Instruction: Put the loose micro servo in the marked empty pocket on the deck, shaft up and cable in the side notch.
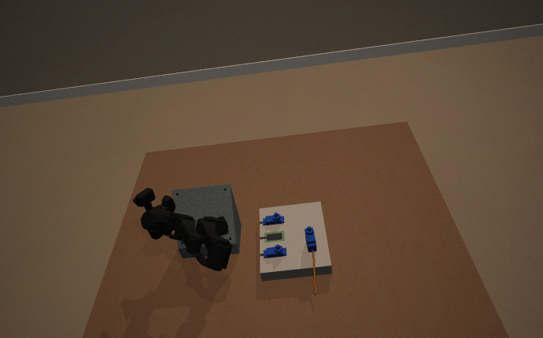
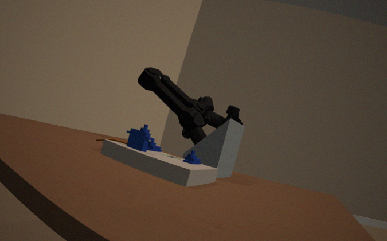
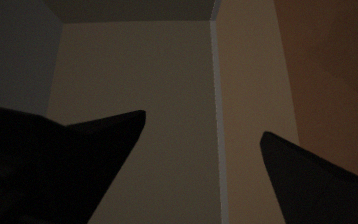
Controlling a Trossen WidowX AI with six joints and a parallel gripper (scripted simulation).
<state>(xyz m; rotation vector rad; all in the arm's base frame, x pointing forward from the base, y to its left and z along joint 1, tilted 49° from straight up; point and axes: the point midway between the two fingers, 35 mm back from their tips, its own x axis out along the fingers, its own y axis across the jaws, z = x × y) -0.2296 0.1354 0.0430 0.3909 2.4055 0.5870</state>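
My gripper tip is 570 mm short of the pale deck, 130 mm to the left of it and 170 mm above it.
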